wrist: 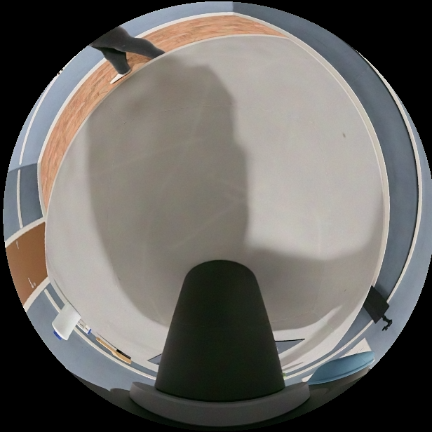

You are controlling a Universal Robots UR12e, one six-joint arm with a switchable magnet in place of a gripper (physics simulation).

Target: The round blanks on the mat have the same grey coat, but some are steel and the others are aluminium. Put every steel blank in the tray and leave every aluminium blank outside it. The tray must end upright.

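Note:
My magnet [221, 270], a dark tapering cylinder, rises from the bottom of the wrist view to just below the centre, low over the grey table top. Its end face is turned away, so whether a blank hangs on it cannot be told. Narrow parts of the dark mat [292, 345] show on both sides of the magnet's body, far down in the view; the body hides the part between them. The round blanks and the tray do not show in this view.
The light grey table top [300, 175] fills most of the view, with broad shadows on it. A white bottle [66, 321] with a blue cap and a wooden-coloured tool [114, 351] lie at the lower left. A person's legs [120, 59] show beyond the table's upper left edge.

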